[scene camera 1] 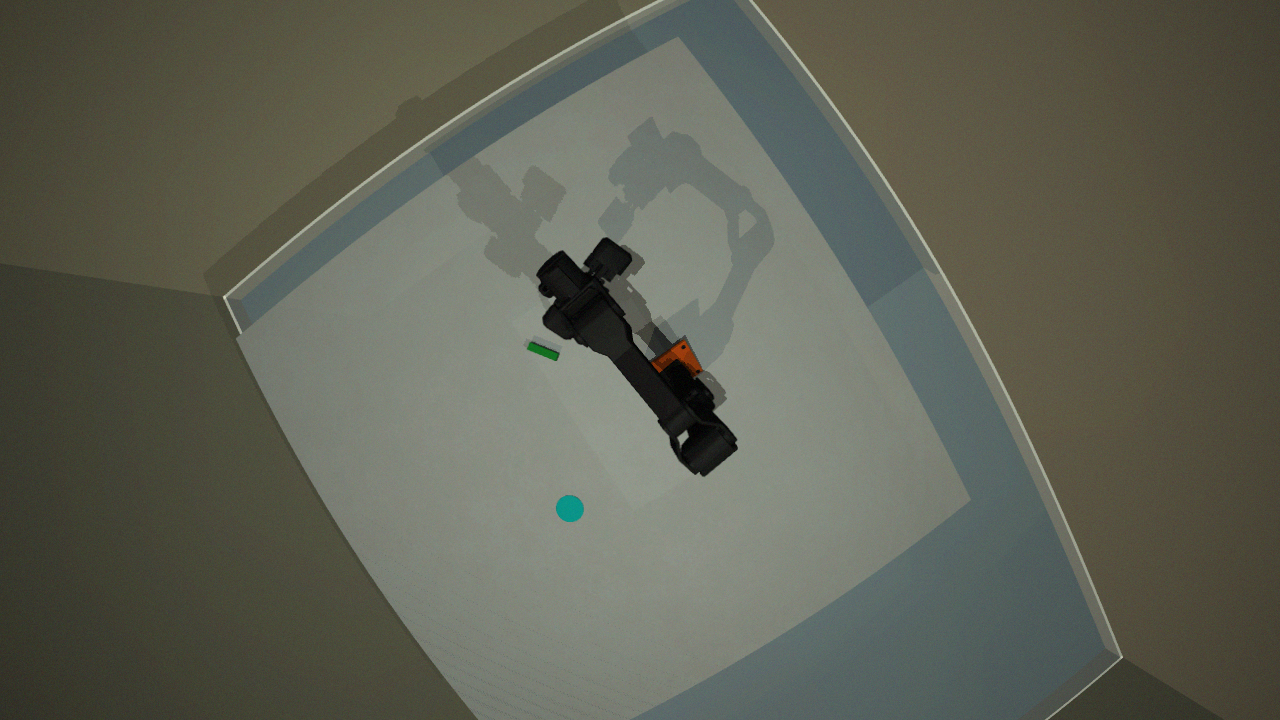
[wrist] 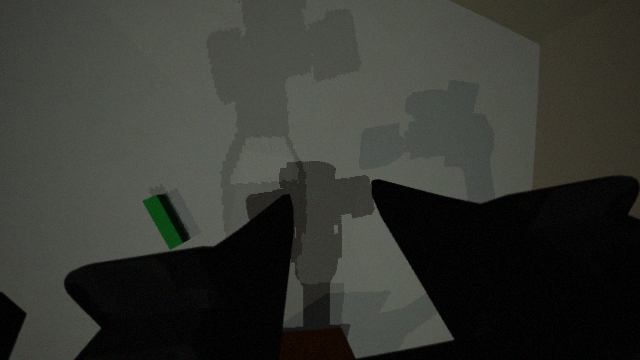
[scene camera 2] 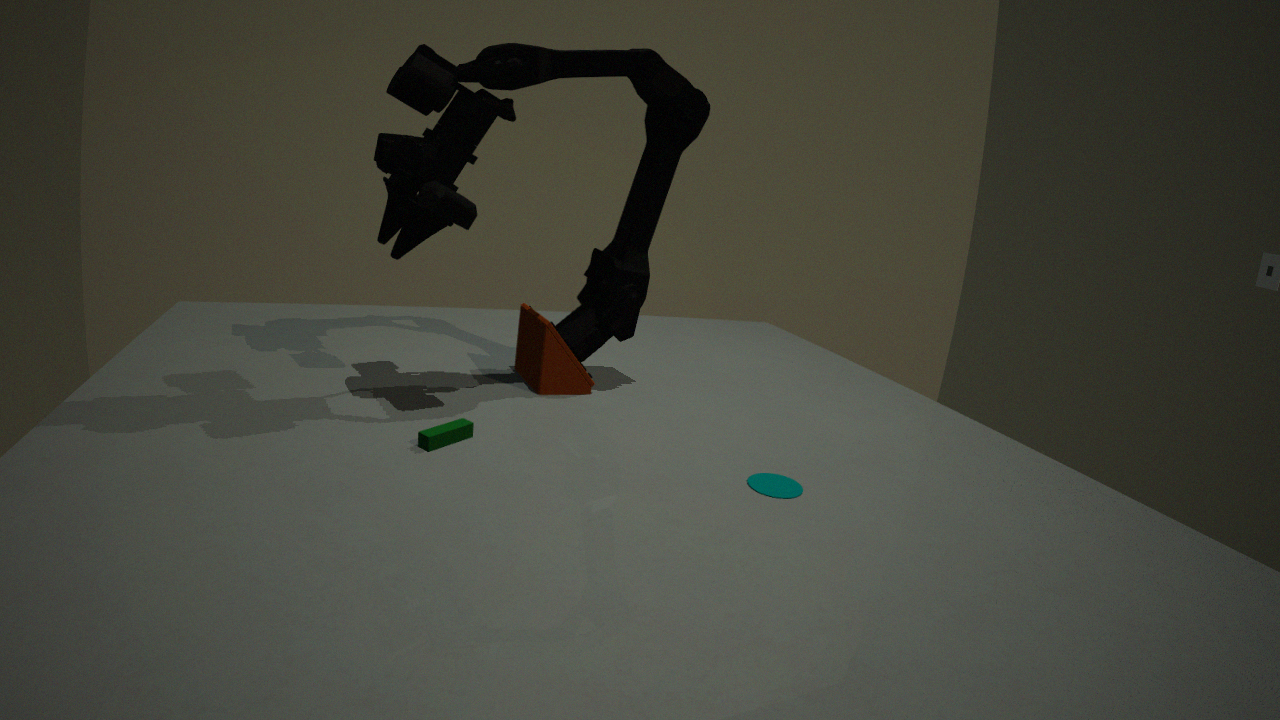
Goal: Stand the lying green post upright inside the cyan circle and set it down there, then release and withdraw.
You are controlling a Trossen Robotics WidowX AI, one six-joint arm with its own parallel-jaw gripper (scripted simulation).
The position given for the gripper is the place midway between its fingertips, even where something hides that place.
In view: the gripper [scene camera 2: 387, 250], a green post [scene camera 2: 439, 436] and a cyan circle [scene camera 2: 776, 486].
The green post also shows in the wrist view [wrist: 158, 206]. The gripper also shows in scene camera 1 [scene camera 1: 582, 275] and in the wrist view [wrist: 331, 194].
